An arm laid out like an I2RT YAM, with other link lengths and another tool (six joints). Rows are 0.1 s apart.
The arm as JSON. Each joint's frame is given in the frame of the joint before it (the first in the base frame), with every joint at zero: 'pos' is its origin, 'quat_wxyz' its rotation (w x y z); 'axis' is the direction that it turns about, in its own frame. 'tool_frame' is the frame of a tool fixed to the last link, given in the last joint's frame.
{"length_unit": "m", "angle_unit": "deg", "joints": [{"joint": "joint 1", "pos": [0.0, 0.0, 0.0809], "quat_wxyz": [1.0, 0.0, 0.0, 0.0], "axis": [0.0, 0.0, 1.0]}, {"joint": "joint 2", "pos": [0.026, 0.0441, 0.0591], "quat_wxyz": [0.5, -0.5, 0.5, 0.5], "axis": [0.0, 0.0, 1.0]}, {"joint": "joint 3", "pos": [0.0, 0.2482, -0.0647], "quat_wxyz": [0.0, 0.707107, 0.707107, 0.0], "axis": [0.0, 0.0, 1.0]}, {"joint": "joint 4", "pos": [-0.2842, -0.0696, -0.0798], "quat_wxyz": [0.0, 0.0, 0.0, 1.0], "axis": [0.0, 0.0, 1.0]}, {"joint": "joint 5", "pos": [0.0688, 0.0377, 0.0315], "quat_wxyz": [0.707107, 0.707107, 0.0, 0.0], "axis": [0.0, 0.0, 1.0]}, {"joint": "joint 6", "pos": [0.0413, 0.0, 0.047], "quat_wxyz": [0.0, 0.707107, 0.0, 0.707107], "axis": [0.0, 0.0, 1.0]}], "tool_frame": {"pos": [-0.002, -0.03, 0.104], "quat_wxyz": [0.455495, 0.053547, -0.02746, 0.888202]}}
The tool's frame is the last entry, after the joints.
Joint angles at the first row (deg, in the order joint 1, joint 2, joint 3, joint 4, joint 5, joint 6):
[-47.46, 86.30, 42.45, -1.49, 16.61, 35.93]
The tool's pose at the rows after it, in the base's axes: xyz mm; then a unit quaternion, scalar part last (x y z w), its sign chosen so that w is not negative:
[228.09, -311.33, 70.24, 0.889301, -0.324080, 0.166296, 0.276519]
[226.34, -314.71, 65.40, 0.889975, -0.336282, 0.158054, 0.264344]
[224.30, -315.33, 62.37, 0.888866, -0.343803, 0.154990, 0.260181]
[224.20, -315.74, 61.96, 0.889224, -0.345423, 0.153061, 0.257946]
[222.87, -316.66, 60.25, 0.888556, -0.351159, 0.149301, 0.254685]
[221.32, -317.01, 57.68, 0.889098, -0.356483, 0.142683, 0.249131]
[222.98, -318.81, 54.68, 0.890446, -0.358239, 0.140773, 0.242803]
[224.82, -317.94, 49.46, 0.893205, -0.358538, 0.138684, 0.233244]
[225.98, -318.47, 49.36, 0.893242, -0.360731, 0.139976, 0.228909]
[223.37, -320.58, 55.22, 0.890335, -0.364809, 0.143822, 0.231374]
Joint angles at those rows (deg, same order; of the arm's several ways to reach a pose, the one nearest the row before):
[-48.25, 88.84, 44.73, -5.35, 16.44, 38.48]
[-49.04, 90.52, 46.23, -6.85, 15.82, 39.64]
[-49.39, 91.05, 46.41, -7.12, 15.73, 40.34]
[-49.48, 91.32, 46.76, -7.55, 15.64, 40.52]
[-49.74, 91.84, 47.20, -8.08, 15.64, 41.04]
[-50.01, 92.55, 47.81, -9.05, 15.56, 41.57]
[-50.19, 93.69, 48.69, -9.40, 15.03, 41.83]
[-50.19, 94.74, 49.13, -9.67, 14.24, 42.18]
[-50.27, 95.01, 49.57, -10.02, 13.80, 42.54]
[-50.80, 93.96, 49.57, -10.46, 13.71, 42.54]

